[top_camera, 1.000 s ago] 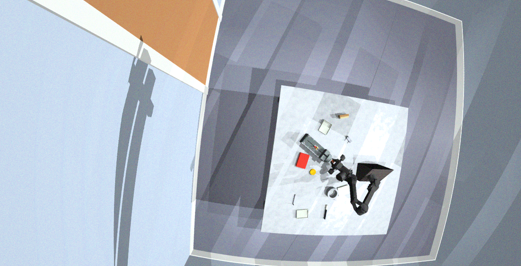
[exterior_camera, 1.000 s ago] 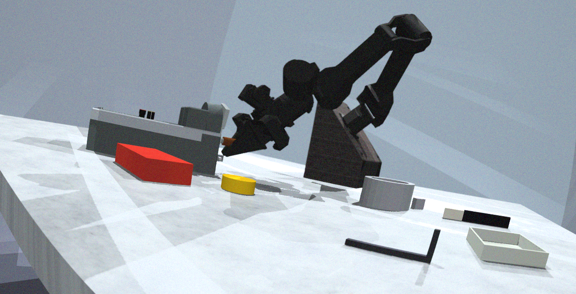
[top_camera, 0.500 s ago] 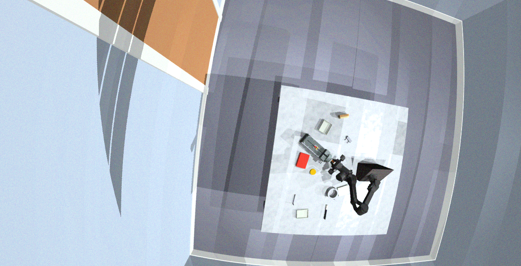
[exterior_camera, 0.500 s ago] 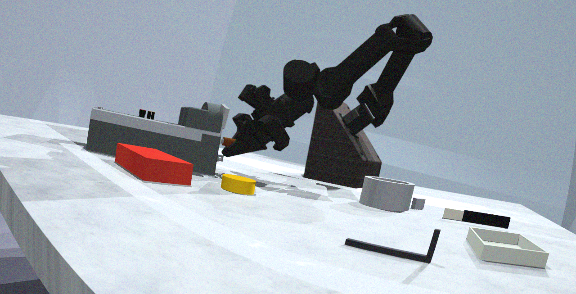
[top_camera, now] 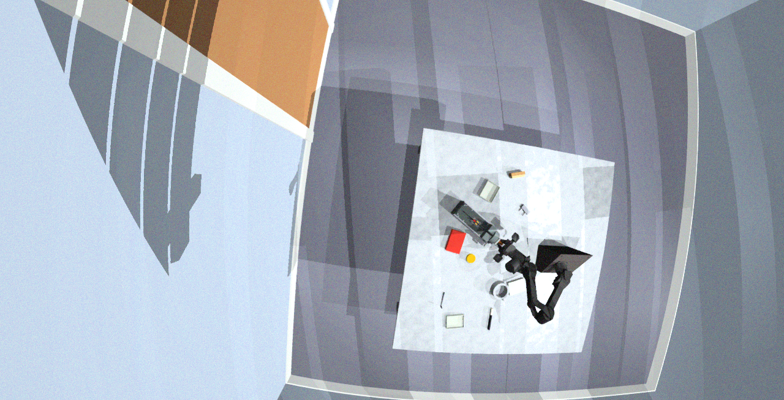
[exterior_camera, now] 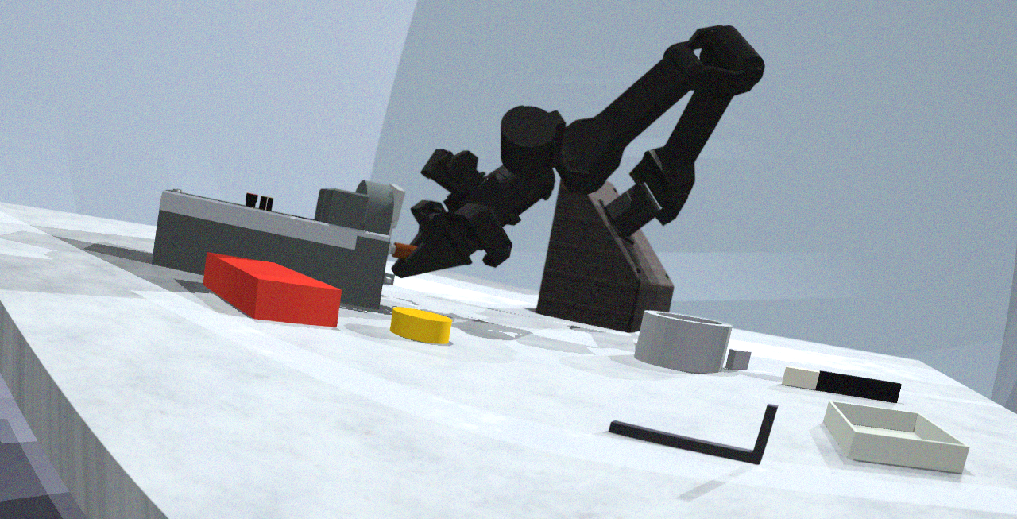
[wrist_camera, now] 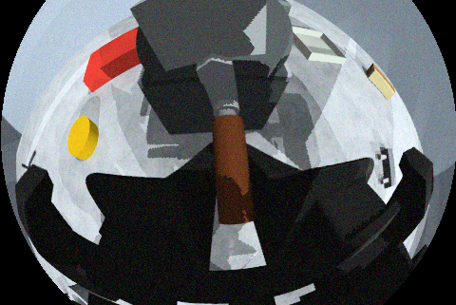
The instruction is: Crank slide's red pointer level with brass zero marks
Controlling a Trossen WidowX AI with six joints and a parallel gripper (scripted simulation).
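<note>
Now: gripper tip 20 mm past the brown handle, 10 mm to the right of it and 30 mm below it. Round my gripper tip: yellow disc (100 mm ahead, 140 mm to the left, 30 mm below); then red pointer (170 mm ahead, 80 mm to the right, 50 mm above); then black L-shaped bar (190 mm ahead, 440 mm to the left, 20 mm below).
</note>
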